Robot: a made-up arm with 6 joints.
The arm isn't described. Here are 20 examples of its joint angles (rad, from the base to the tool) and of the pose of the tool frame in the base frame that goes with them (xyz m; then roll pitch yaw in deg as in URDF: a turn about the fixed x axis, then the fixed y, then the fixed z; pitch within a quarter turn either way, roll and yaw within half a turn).
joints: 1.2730 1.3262 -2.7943 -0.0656 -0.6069 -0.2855
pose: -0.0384 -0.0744 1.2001 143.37 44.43 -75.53
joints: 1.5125 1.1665 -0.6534 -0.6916 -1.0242 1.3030
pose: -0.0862 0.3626 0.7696 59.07 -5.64 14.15
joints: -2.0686 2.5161 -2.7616 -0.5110 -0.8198 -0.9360
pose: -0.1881 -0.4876 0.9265 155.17 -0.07 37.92
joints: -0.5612 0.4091 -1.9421 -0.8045 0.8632 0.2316
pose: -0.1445 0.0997 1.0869 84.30 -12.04 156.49
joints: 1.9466 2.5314 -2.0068 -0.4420 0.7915 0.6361
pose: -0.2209 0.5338 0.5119 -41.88 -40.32 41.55
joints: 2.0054 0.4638 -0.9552 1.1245 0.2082 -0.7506
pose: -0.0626 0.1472 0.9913 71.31 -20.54 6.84
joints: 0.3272 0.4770 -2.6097 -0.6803 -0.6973 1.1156
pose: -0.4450 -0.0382 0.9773 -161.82 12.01 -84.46
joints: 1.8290 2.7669 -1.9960 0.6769 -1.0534 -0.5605
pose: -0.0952 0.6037 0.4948 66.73 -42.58 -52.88
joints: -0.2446 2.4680 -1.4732 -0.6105 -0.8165 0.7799
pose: 0.5707 -0.0321 0.4570 29.99 -26.26 -90.70
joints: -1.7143 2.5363 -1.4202 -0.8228 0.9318 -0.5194
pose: -0.0699 -0.4372 0.3679 -84.52 10.05 -72.34
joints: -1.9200 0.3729 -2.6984 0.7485 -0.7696 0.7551
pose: 0.1840 0.5077 0.8692 -158.98 -22.91 -152.85
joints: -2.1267 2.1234 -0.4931 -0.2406 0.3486 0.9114
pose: -0.0672 -0.2220 0.3553 -75.24 -15.66 163.14
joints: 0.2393 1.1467 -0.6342 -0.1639 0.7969 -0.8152
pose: 0.3404 0.0916 0.6727 -68.40 -33.13 29.29
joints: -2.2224 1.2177 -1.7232 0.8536 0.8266 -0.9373
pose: -0.1372 -0.2632 1.0403 58.73 -60.46 147.64
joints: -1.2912 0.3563 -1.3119 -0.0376 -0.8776 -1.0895
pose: -0.0088 0.1296 1.0969 116.65 33.85 80.49
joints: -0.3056 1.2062 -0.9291 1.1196 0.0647 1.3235
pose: 0.4099 -0.0954 0.8363 -60.92 62.57 161.17
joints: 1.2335 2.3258 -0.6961 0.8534 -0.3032 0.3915
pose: 0.1180 0.3153 0.3180 -37.81 -21.02 -48.12
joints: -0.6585 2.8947 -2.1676 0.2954 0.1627 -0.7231
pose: 0.5054 -0.3618 0.3984 -31.81 -55.17 -68.50
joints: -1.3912 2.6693 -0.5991 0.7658 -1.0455 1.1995
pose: 0.0401 -0.2452 0.2595 -10.00 -12.49 123.39
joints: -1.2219 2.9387 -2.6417 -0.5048 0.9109 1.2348
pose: 0.2569 -0.5603 0.4920 -19.91 -29.79 176.09
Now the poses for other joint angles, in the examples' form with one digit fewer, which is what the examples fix.
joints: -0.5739 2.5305 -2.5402 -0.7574 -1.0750 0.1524
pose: 0.557 -0.226 0.821 139.7 -29.6 -178.3
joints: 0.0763 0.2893 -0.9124 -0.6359 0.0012 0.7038
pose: 0.104 0.070 1.002 88.6 -20.3 -128.4
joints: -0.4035 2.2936 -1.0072 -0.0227 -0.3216 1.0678
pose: 0.458 -0.116 0.390 -17.4 -3.9 -131.1
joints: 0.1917 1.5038 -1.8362 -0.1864 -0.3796 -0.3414
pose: 0.382 0.109 1.071 117.3 -29.4 -154.4
